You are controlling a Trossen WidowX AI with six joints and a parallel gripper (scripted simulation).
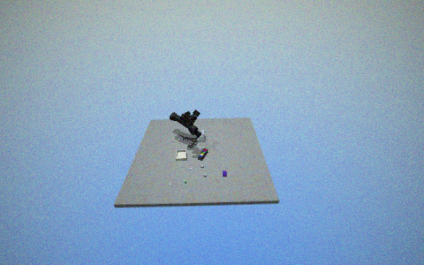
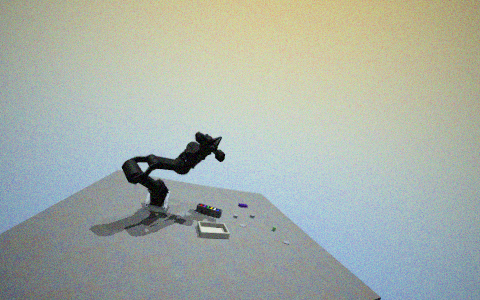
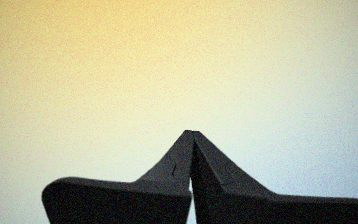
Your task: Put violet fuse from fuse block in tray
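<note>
Right now the violet fuse is 10 mm behind my gripper tip, 70 mm to the left of it and 420 mm below it. Also, from my gripper tip: green fuse: 10 mm ahead, 60 mm to the left, 420 mm below; then yellow fuse: 30 mm ahead, 50 mm to the left, 420 mm below; then white fuse: 50 mm ahead, 40 mm to the left, 420 mm below.
</note>
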